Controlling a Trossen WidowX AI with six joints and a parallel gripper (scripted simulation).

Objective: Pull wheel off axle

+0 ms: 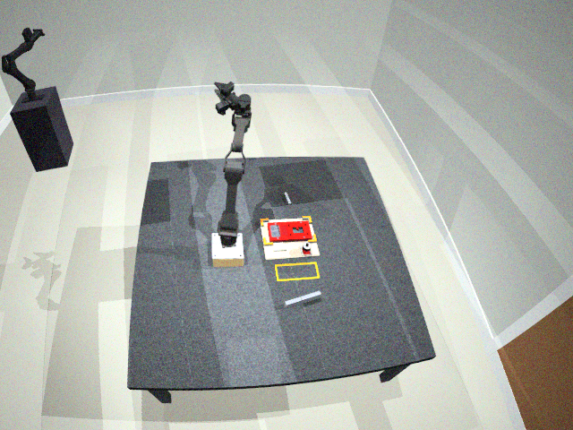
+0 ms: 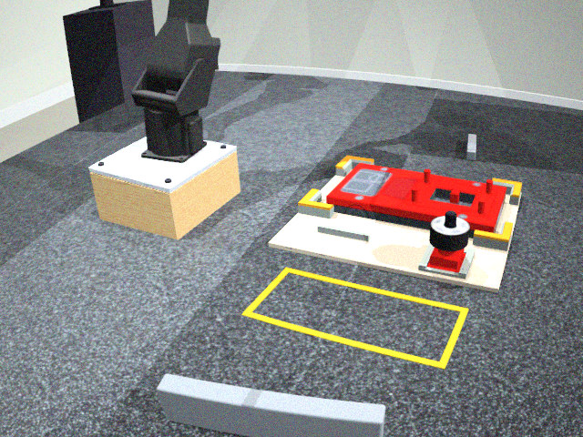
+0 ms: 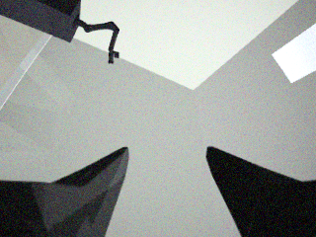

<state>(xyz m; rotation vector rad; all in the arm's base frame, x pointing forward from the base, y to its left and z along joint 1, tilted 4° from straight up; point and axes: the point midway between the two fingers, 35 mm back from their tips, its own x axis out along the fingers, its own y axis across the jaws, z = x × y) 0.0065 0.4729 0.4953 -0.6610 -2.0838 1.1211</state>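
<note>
Now: gripper tip 33 cm short of the black wheel, 57 cm to the left of it and 54 cm above it. Also, from my gripper tip: small grey block: 34 cm ahead, 24 cm to the right, 57 cm below; then grey bar: 24 cm ahead, 82 cm to the right, 56 cm below; then upright axle: 33 cm ahead, 57 cm to the right, 54 cm below.
</note>
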